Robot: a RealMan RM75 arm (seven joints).
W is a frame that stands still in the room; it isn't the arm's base.
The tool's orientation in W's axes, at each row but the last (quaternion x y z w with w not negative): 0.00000 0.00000 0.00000 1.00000; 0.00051 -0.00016 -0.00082 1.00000; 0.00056 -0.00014 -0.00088 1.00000; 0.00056 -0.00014 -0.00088 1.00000; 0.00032 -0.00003 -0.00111 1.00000; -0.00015 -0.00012 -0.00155 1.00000; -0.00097 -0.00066 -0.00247 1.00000; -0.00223 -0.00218 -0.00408 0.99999; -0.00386 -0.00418 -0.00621 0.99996; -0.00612 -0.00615 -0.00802 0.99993; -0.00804 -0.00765 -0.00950 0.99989; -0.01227 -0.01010 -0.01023 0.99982
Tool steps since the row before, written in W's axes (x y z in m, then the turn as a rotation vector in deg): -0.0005 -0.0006 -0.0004 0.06 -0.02 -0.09; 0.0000 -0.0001 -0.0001 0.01 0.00 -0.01; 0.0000 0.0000 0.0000 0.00 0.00 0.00; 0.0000 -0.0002 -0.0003 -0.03 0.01 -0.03; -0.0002 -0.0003 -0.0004 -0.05 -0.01 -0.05; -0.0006 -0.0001 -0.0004 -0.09 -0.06 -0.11; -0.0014 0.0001 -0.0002 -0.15 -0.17 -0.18; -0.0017 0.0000 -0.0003 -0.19 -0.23 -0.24; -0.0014 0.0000 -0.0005 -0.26 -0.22 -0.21; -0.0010 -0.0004 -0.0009 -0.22 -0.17 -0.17; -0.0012 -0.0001 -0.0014 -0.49 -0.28 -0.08; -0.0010 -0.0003 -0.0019 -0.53 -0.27 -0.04
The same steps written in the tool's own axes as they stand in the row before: -0.0005 -0.0006 -0.0004 0.06 -0.02 -0.09; 0.0000 -0.0001 -0.0001 0.01 0.00 -0.01; 0.0000 0.0000 0.0000 0.00 0.00 0.00; 0.0000 -0.0002 -0.0003 -0.03 0.01 -0.03; -0.0002 -0.0003 -0.0004 -0.05 -0.01 -0.05; -0.0006 -0.0001 -0.0004 -0.09 -0.06 -0.11; -0.0014 0.0001 -0.0002 -0.15 -0.17 -0.18; -0.0017 0.0000 -0.0003 -0.19 -0.23 -0.24; -0.0014 0.0000 -0.0005 -0.26 -0.22 -0.21; -0.0010 -0.0004 -0.0009 -0.22 -0.17 -0.17; -0.0012 -0.0001 -0.0014 -0.49 -0.29 -0.08; -0.0010 -0.0003 -0.0019 -0.53 -0.28 -0.04
